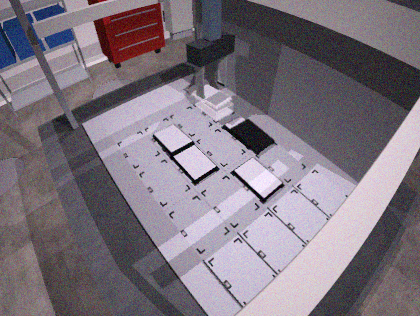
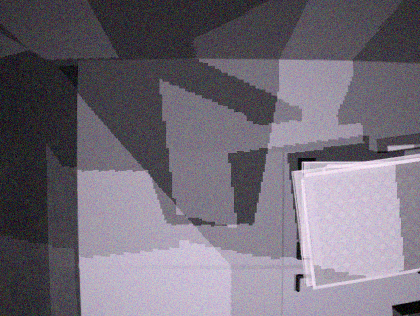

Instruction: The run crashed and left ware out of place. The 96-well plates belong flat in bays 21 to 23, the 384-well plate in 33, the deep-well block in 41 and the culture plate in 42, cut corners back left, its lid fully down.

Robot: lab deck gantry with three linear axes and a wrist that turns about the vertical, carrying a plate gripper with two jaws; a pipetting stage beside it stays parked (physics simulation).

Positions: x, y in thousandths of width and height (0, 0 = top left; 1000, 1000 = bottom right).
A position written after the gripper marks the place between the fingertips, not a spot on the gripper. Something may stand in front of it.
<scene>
In view: the gripper (image 1: 504, 286), a black slab (image 1: 608, 438) and a white-rimmed 96-well plate (image 2: 837, 688).
Image 2 does not show the black slab: it is out of frame.
</scene>
